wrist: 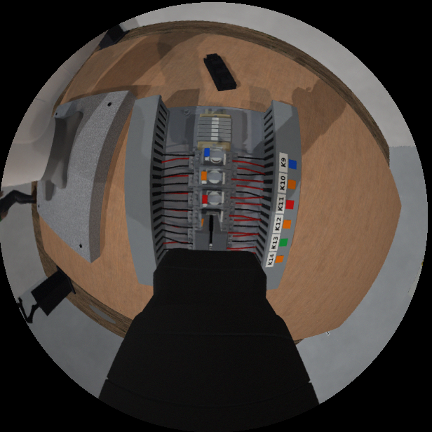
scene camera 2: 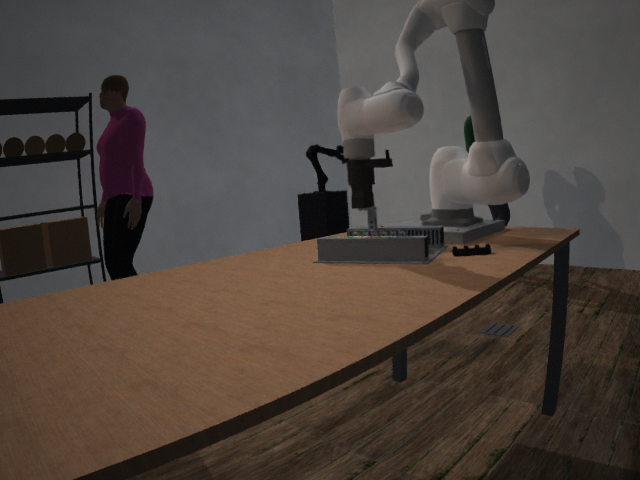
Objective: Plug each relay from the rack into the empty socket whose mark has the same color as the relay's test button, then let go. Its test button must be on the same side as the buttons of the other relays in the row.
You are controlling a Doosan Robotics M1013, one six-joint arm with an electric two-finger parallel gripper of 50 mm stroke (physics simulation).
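Places are measured from the arm's base along level axes (x ahead, y right, z down), in centimetres.
Pixels of known places: gripper, fingertip midpoint: (scene camera 2: 372,230); arm's base, origin of the base link: (scene camera 2: 453,223).
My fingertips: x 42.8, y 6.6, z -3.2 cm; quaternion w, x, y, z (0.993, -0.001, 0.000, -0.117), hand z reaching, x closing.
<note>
Ahead of a thing's pixels: the offset from my fingertips to its top centre. Level surfaces: height alone.
My gripper (scene camera 2: 373,229) (wrist: 210,223) is shut with nothing between its fingers, pointing down above the relay row. In the wrist view, relays with a blue button (wrist: 207,152), an orange button (wrist: 204,176) and a red button (wrist: 204,199) sit in the row, buttons on the left. The fingers mostly hide a fourth relay (wrist: 202,221), whose orange button edge shows at left. Sockets nearer the gripper body are hidden. Marks K9 blue (wrist: 292,164), K10 orange (wrist: 291,184), K11 red (wrist: 290,204), K12 orange (wrist: 286,224), K13 green (wrist: 283,242) and K14 orange (wrist: 279,259) show. The black rack @[dx -6.3, dy -28.0, dz +4.6 cm] (scene camera 2: 471,251) (wrist: 220,73) holds no visible relay.
Grey slotted wire ducts @[dx +9.1, dy -5.4, dz +0.6 cm] (scene camera 2: 372,250) (wrist: 142,200) flank the relay row, with red and black wires between. The robot's base plate (wrist: 82,215) lies beside the panel. Beyond the table @[dz +6.9 cm] (scene camera 2: 206,330) stand a shelf unit (scene camera 2: 92,180) and a person in pink (scene camera 2: 123,155).
</note>
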